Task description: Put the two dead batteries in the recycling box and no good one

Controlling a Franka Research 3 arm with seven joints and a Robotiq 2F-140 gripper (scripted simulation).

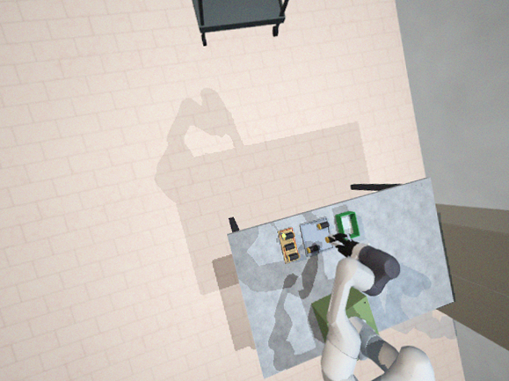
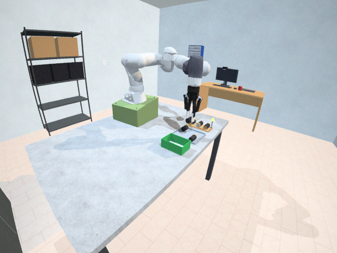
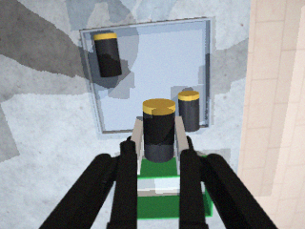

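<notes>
Now: hand 1 cm past the green recycling box, 17 cm to the left of it and 14 cm above it. From my hand the other things lie so: grey tray: 1 cm behind, 3 cm to the left, 15 cm below; post: 11 cm ahead, 24 cm to the left, 12 cm below.
</notes>
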